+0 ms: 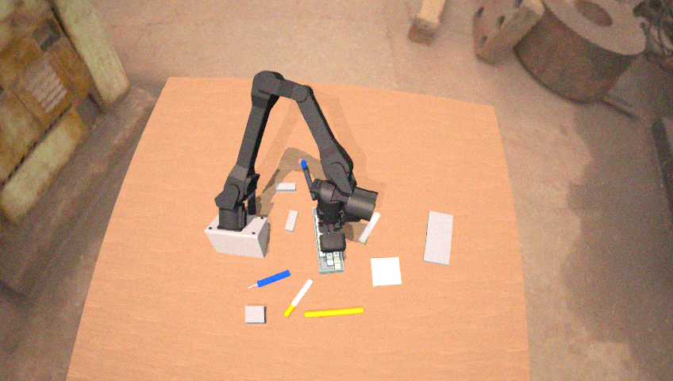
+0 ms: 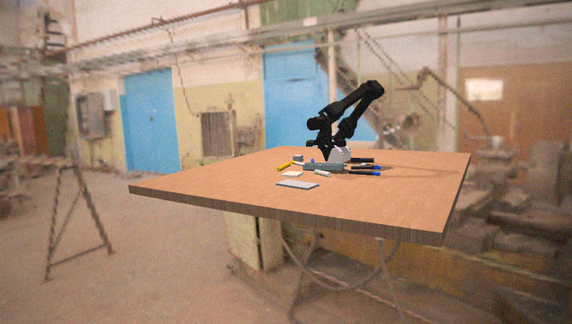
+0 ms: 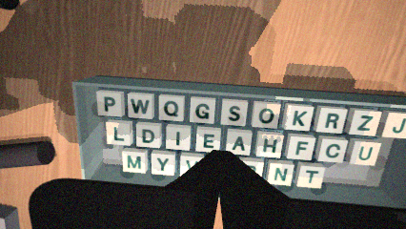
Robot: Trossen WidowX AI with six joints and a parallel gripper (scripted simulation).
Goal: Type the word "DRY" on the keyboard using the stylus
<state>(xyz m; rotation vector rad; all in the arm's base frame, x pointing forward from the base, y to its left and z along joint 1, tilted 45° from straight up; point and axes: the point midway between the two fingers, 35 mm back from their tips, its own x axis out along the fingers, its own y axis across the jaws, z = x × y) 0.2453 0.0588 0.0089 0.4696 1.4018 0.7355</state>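
Now: gripper tip 160 mm to the left of the blue stylus, 160 mm past it and 30 mm above it. Round my gripper tip: white cylinder (120 mm ahead, 30 mm to the left, 30 mm below); then white pad (170 mm ahead, 100 mm to the right, 40 mm below); then yellow-tipped marker (200 mm to the right, 70 mm behind, 30 mm below).
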